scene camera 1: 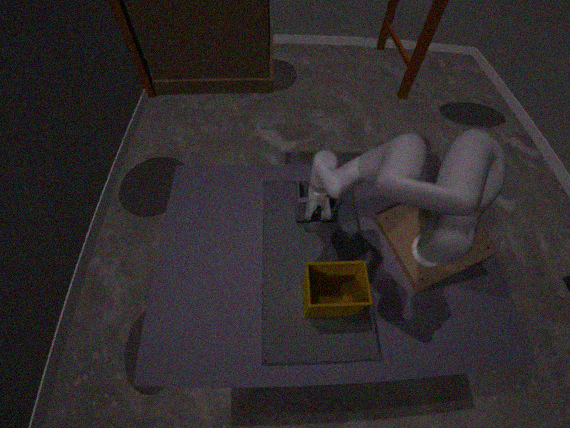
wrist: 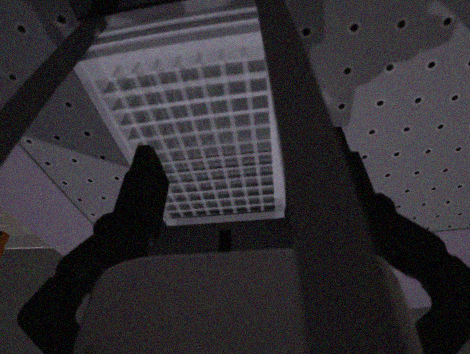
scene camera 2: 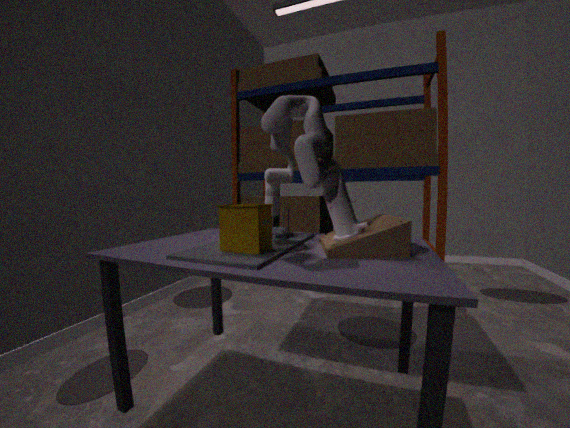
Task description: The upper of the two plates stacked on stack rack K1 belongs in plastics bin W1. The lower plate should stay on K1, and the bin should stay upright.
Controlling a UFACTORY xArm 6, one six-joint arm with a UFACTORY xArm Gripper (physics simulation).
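Frame: origin at the arm's base, x down, y back, z left, level; centimetres.
Seen in the pictures: gripper, fingertip midpoint: [scene camera 1: 314, 210] [wrist: 239, 156] [scene camera 2: 272, 227]; arm's base at its link origin: [scene camera 2: 349, 235].
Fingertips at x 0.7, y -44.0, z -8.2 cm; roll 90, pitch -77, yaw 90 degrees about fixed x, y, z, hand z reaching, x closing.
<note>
Pixels of each thing's top centre, then the offset from my fingertips to it. Level surfaces: height alone.
- upper plate at its top centre: [wrist: 204, 160] [scene camera 1: 313, 205] dx -0.1, dy -0.4, dz -1.8 cm
- stack rack K1 at its top centre: [scene camera 1: 320, 190] dx -10.4, dy +0.6, dz -2.0 cm
- Plastics bin W1 at its top centre: [scene camera 1: 338, 282] [scene camera 2: 245, 204] dx -13.4, dy +10.0, dz +31.2 cm
- grey perforated board at its surface level: dx +4.6 cm
- purple table at its surface level: dx +5.9 cm
The upper plate [wrist: 220, 107], white with a grid of square wells, sits in stack rack K1 [scene camera 1: 300, 220] [wrist: 302, 140] between its dark posts. Pale bands below its far edge show in the wrist view; I cannot clearly tell the lower plate there. My gripper [scene camera 1: 319, 216] [scene camera 2: 276, 223] [wrist: 239, 156] is open and empty at the rack. In the wrist view, the left finger overlaps the plate's left edge and the right finger is beyond the wide right post. The exact finger height is unclear. Plastics bin W1 [scene camera 1: 334, 311] [scene camera 2: 245, 230], yellow and open-topped, stands upright.
The rack and bin stand on a grey perforated board [scene camera 1: 287, 325] [scene camera 2: 200, 254] [wrist: 417, 150] on the purple table [scene camera 1: 205, 280] [scene camera 2: 380, 280]. The arm's wooden wedge base [scene camera 1: 400, 240] [scene camera 2: 372, 245] is to the right. Tall rack posts rise close around the gripper.
</note>
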